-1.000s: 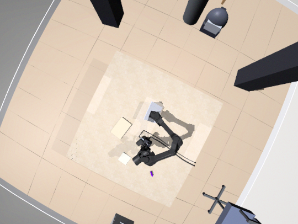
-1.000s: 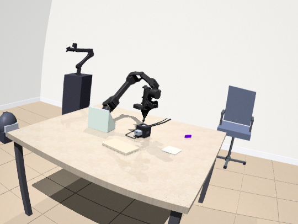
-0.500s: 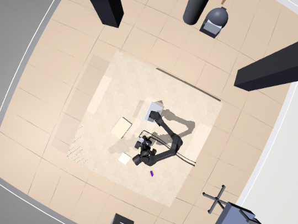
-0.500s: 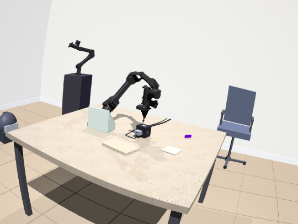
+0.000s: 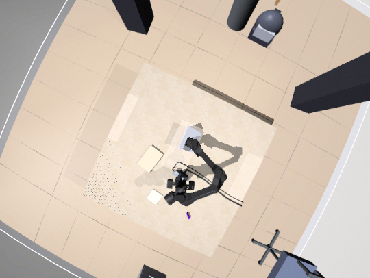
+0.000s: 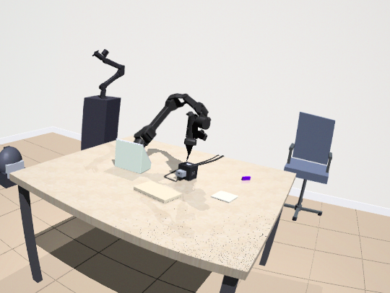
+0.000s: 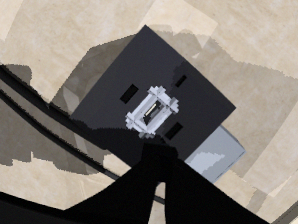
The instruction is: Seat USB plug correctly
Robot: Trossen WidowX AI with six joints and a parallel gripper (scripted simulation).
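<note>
Now: gripper tip 1 cm above the USB plug. From my gripper tip the other things lie so: USB socket 6 cm below, 1 cm to the left; then purple block 31 cm ahead, 16 cm to the left, 12 cm below.
</note>
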